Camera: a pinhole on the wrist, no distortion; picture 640 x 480 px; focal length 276.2 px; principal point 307.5 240.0 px. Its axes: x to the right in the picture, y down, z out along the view. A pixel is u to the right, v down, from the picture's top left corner.
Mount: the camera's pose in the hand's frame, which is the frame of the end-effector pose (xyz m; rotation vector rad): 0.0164 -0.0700 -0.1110 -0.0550 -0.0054 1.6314
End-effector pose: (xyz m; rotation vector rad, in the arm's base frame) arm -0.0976 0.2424 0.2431 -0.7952 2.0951 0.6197
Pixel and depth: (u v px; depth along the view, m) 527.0 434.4 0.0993
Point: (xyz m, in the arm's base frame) -0.0812 0.2565 0.3040
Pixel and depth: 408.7 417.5 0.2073
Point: 0.0072 0.3449 0.2983
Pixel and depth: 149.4 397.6 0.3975
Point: 0.3623 0.2932 0.2071
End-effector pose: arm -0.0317 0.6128 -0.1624 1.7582 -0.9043 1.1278
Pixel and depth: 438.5 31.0 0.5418
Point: 0.0408 0.0755 0.1540
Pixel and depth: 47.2 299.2 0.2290
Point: 0.2476 0.6135 -0.2931
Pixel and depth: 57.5 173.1 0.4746
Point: 0.5613 0.4323 -0.2519
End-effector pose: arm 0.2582 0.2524 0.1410 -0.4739 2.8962 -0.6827
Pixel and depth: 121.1 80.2 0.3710
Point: 0.1743 -0.1886 0.0179
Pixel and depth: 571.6 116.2 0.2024
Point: 0.1564 0.3014 -0.0032
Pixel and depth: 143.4 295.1 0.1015
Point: 0.2954 0.1483 0.2070
